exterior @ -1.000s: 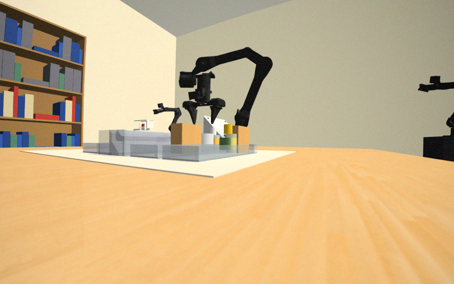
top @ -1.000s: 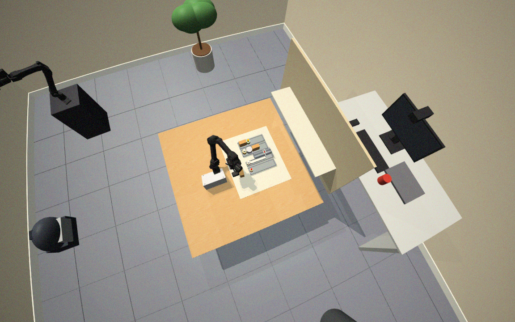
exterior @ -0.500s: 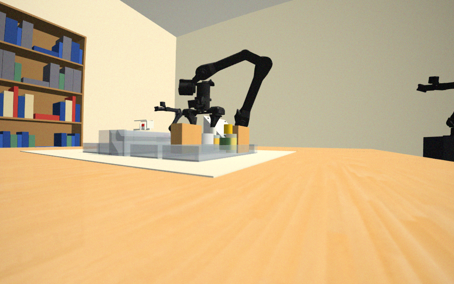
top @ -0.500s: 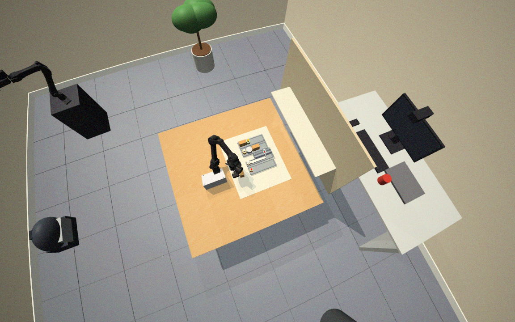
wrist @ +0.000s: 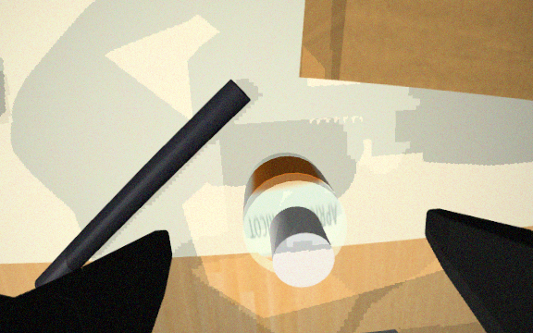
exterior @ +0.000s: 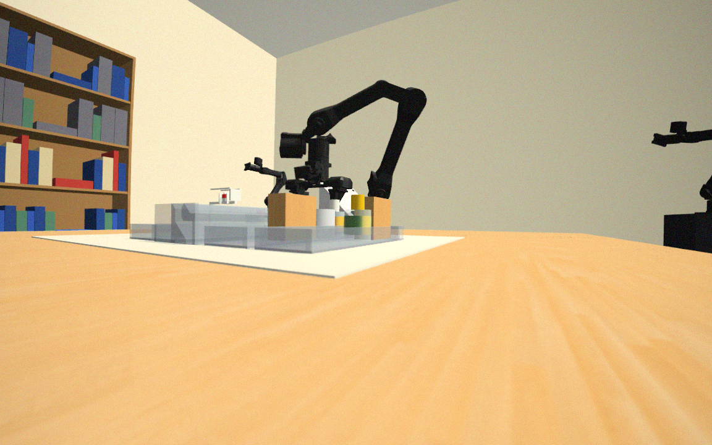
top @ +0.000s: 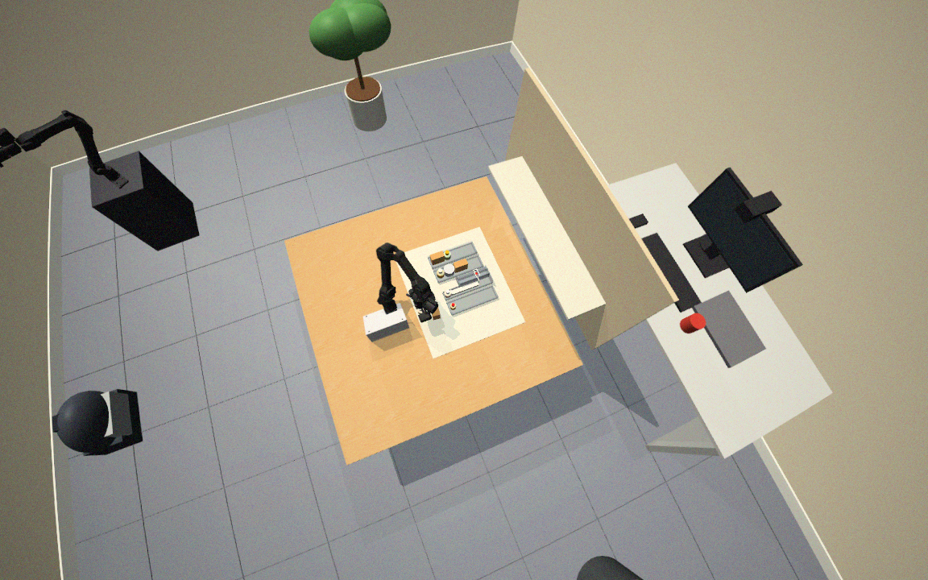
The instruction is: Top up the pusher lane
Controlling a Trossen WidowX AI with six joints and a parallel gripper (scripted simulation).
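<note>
Right now the grey lane rack is 320 mm ahead of my gripper tip, 50 mm to the left of it and 30 mm below it.
</note>
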